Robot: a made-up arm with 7 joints.
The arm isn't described. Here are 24 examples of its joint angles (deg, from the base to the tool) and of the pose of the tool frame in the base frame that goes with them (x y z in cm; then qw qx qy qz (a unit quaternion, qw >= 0)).
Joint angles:
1: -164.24 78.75 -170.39 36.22 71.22 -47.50 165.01
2: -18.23 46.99 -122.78 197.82 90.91 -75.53 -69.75
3: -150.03 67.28 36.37 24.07 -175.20 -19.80 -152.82
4: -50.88 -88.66 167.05 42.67 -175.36 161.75 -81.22
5: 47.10 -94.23 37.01 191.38 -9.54 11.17 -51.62
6: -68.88 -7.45 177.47 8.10 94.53 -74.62 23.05
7: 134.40 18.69 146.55 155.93 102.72 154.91 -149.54
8: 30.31 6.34 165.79 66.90 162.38 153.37 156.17
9: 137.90 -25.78 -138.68 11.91 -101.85 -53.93 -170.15
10: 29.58 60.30 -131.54 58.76 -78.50 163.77 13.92
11: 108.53 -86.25 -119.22 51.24 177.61 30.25 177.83
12: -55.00 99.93 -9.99 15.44 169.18 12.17 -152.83
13: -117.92 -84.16 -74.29 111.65 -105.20 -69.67 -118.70
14: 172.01 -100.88 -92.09 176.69 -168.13 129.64 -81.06
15: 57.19 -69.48 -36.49 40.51 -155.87 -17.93 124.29
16: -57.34 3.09 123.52 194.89 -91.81 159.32 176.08
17: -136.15 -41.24 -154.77 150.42 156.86 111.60 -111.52
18: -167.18 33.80 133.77 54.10 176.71 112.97 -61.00
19: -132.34 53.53 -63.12 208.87 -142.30 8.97 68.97
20: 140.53 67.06 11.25 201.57 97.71 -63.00 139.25
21: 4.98 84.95 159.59 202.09 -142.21 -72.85 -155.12
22: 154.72 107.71 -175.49 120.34 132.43 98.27 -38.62
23: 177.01 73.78 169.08 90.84 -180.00 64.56 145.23
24: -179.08 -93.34 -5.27 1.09 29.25 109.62 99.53
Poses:
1: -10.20 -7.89 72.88 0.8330 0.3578 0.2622 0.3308
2: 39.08 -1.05 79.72 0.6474 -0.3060 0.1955 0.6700
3: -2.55 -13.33 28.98 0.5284 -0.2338 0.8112 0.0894
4: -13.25 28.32 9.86 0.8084 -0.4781 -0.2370 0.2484
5: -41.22 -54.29 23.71 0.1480 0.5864 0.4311 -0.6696
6: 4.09 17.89 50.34 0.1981 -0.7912 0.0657 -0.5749
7: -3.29 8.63 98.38 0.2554 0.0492 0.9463 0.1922
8: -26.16 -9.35 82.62 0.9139 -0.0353 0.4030 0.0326
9: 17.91 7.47 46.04 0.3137 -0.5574 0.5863 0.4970
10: 17.97 -5.55 73.21 0.2390 -0.3230 -0.6632 -0.6315
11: 36.40 -5.29 21.64 0.4267 -0.7430 0.4295 -0.2853
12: -4.44 -0.21 22.82 0.1349 -0.6232 0.5114 0.5761
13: 1.09 50.74 60.19 0.0668 0.1187 0.0450 -0.9897
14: 59.52 -17.83 25.37 0.2313 0.6437 0.3053 -0.6625
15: 10.08 -7.08 63.37 0.3087 -0.6271 -0.2797 -0.6582
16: 7.27 -11.79 92.82 0.1820 0.2123 0.9551 0.0975
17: 30.74 38.61 87.82 0.8267 0.3566 -0.0854 -0.4268
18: 11.73 -25.93 80.01 0.6881 0.1992 -0.0489 -0.6960
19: -24.19 -46.92 81.00 0.7518 0.2583 0.2310 -0.5610
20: -31.18 40.70 66.63 0.0236 0.1085 0.6720 0.7322
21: 57.48 -1.25 44.54 0.9314 0.2074 0.2364 0.1833
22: -57.03 36.71 45.45 0.0382 -0.0871 -0.9030 -0.4189
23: -33.59 -6.18 91.45 0.3517 -0.3787 -0.1827 0.8364
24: 5.07 -4.44 42.70 0.3038 0.6780 0.6635 -0.0889
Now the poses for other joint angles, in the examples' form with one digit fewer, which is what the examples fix.
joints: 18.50 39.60 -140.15 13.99 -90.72 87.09 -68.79
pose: -10.4 -10.4 54.8 0.413 -0.552 0.060 0.722
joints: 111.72 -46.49 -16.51 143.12 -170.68 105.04 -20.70
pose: 20.4 -38.2 94.7 0.434 0.784 -0.310 0.319
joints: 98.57 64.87 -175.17 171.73 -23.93 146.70 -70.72
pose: -10.1 46.6 74.8 0.670 0.679 -0.228 0.195
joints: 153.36 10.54 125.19 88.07 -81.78 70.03 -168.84
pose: -6.0 -38.6 81.3 0.203 -0.512 -0.601 0.579
